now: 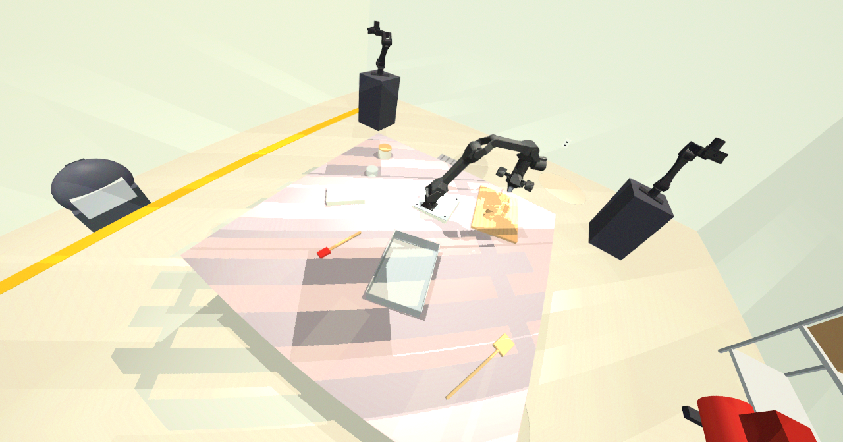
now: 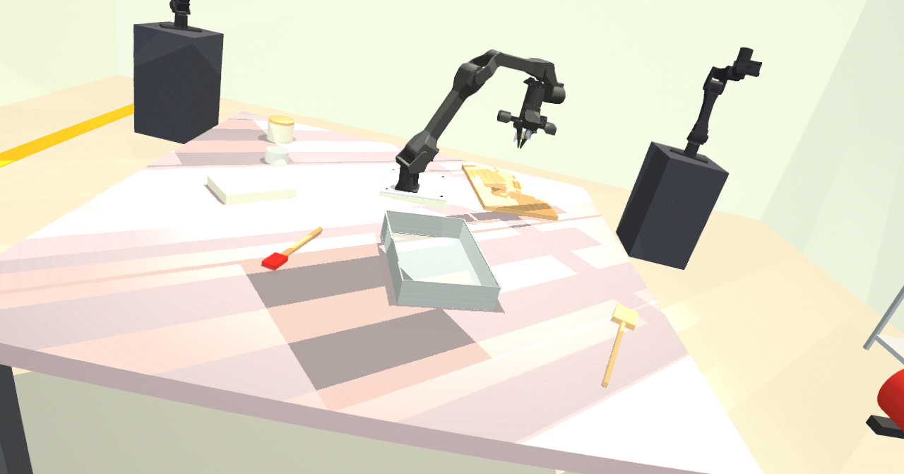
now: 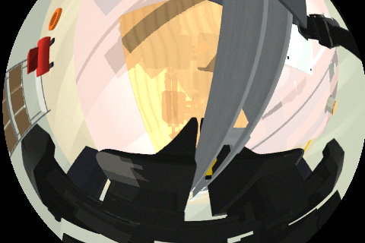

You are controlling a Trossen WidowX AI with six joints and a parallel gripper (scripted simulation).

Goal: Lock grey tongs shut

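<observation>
Right now my gripper tip is 15 cm above the wooden board. Round my gripper tip: grey roasting tin 61 cm ahead, 19 cm to the right, 13 cm below; then pale block 44 cm ahead, 67 cm to the right, 14 cm below; then red spatula 69 cm ahead, 48 cm to the right, 15 cm below.
</observation>
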